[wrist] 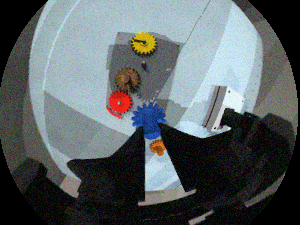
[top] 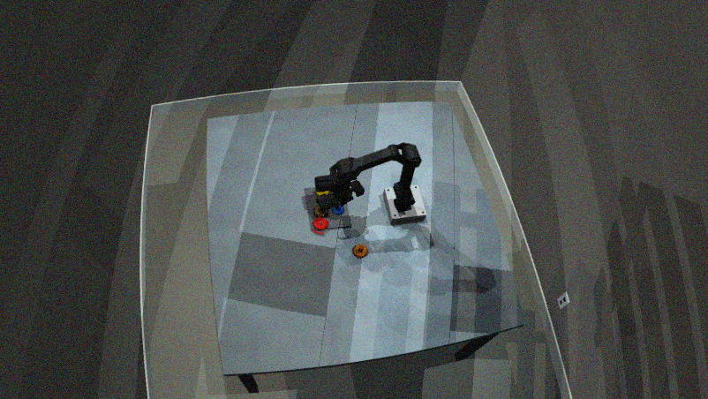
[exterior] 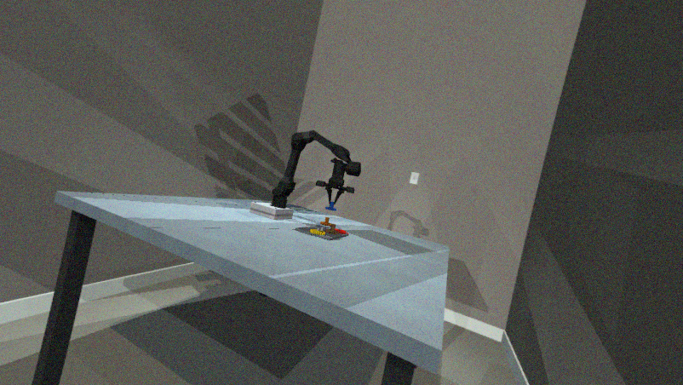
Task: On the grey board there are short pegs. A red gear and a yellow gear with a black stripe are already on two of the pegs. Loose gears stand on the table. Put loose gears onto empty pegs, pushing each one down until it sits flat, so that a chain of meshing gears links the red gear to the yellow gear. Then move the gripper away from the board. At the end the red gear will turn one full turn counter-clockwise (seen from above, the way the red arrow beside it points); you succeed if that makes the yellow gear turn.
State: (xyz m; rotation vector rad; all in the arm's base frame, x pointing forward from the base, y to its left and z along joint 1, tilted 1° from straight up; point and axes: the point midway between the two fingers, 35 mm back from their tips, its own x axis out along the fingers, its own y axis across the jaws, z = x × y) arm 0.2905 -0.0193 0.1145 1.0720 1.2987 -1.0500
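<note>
Now: gripper tip 50 mm short of the brown gear, 60 mm to the left of it and 110 mm above it. Round my gripper tip: red arrow mark: 90 mm ahead, 30 mm to the left, 120 mm below; red gear: 70 mm ahead, 10 mm to the right, 110 mm below; blue gear: 10 mm below.
</note>
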